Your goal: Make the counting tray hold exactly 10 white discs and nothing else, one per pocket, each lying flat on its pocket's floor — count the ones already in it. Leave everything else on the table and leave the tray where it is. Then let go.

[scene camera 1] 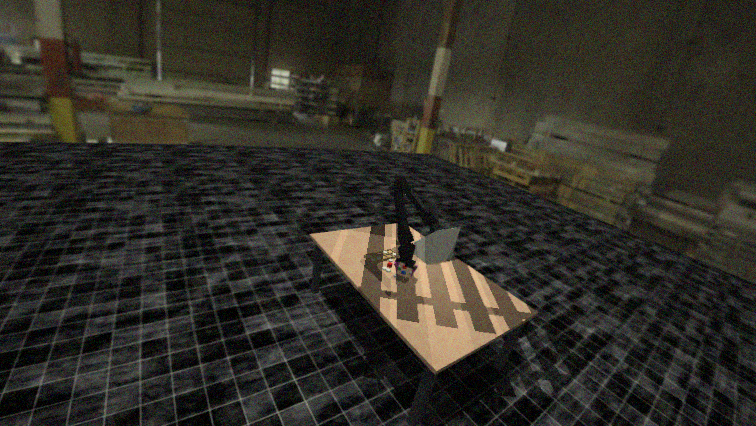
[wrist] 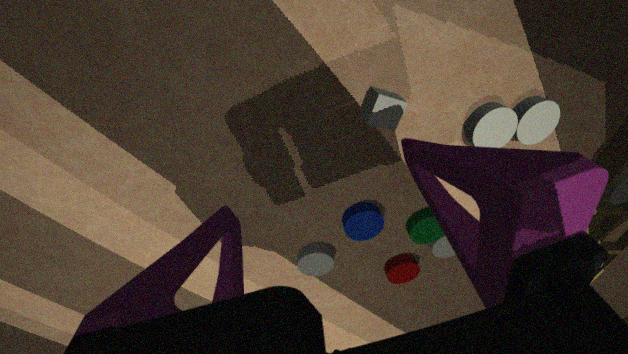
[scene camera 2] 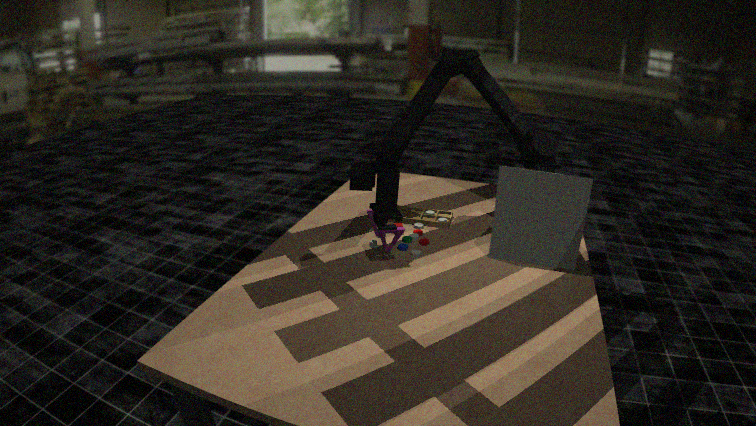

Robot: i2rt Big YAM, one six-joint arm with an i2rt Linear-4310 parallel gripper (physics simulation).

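Observation:
My gripper (scene camera 1: 405,270) (scene camera 2: 388,248) (wrist: 313,183) is open with purple fingers, above the table, with nothing between them. In the wrist view, a white disc (wrist: 316,265) lies beyond the fingers, near a blue disc (wrist: 363,222) and a red disc (wrist: 402,271). A green disc (wrist: 424,227) and a pale disc (wrist: 443,247) are partly hidden by the right finger. Two white discs (wrist: 495,127) (wrist: 538,122) lie side by side at upper right. The counting tray (scene camera 2: 423,221) stands behind the loose pieces; white discs (scene camera 2: 430,212) (scene camera 2: 442,219) show in it, but the arm hides part.
A grey-white block (wrist: 385,110) lies left of the white pair in the wrist view. Another red piece (scene camera 2: 417,231) and a white disc (scene camera 2: 418,225) lie near the tray. A grey upright panel (scene camera 1: 438,246) (scene camera 2: 539,219) stands on the table (scene camera 1: 439,349) (scene camera 2: 211,338).

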